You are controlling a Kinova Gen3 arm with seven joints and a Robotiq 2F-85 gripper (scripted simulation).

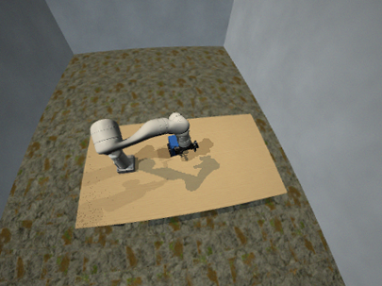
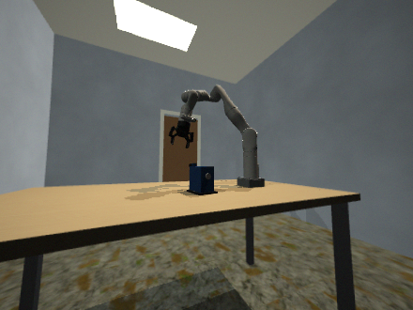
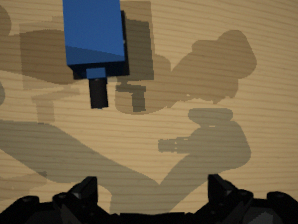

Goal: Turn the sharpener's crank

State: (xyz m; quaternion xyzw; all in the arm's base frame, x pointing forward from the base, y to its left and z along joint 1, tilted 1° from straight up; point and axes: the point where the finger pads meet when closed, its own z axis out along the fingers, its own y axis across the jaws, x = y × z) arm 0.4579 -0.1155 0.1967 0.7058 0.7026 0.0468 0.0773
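Right now the black knob is 50 mm behind my hand, 80 mm to the left of it and 120 mm below it.
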